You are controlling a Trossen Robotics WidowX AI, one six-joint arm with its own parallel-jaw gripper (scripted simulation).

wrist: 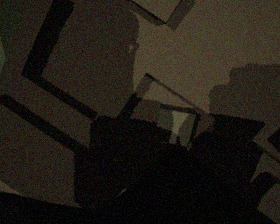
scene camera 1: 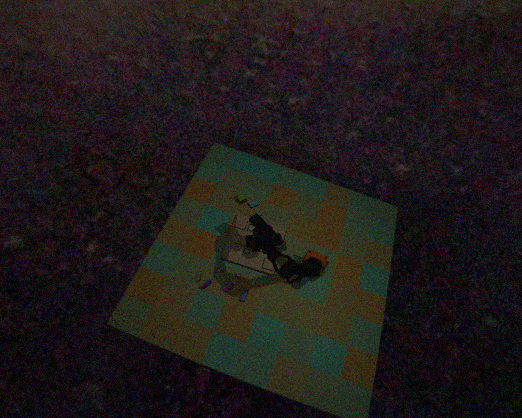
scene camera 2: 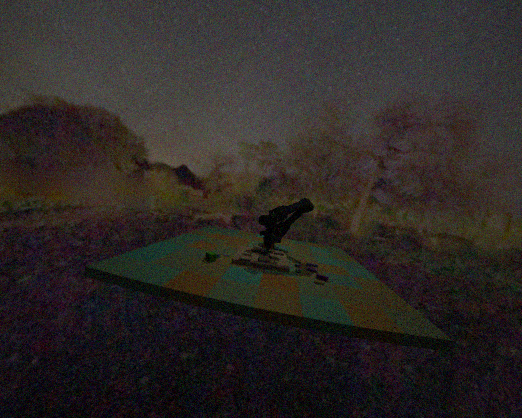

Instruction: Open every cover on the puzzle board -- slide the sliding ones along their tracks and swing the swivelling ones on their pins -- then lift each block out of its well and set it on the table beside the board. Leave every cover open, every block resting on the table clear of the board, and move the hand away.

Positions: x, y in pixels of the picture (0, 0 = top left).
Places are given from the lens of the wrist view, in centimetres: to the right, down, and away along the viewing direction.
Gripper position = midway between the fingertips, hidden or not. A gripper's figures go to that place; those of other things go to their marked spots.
my gripper (wrist: 175, 157): 2, 2, 10
pale block (wrist: 174, 124): 2, 1, 12
